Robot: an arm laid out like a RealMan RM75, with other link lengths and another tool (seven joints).
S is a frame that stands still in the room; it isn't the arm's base.
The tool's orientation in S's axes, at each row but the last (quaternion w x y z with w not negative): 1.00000 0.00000 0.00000 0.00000; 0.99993 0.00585 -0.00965 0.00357; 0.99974 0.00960 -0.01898 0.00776; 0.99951 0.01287 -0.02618 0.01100; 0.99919 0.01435 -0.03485 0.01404; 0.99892 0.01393 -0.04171 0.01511
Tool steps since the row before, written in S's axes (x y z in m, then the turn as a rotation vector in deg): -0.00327 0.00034 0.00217 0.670 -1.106 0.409; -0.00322 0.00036 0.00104 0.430 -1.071 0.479; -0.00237 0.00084 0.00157 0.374 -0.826 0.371; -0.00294 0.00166 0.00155 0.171 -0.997 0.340; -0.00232 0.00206 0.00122 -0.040 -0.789 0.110; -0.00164 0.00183 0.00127 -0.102 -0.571 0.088
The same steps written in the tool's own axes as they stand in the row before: -0.00327 0.00034 0.00217 0.670 -1.106 0.409; -0.00320 0.00040 0.00110 0.432 -1.068 0.483; -0.00230 0.00091 0.00164 0.375 -0.825 0.373; -0.00282 0.00176 0.00166 0.167 -0.992 0.357; -0.00217 0.00216 0.00132 -0.054 -0.784 0.136; -0.00147 0.00191 0.00135 -0.111 -0.565 0.113
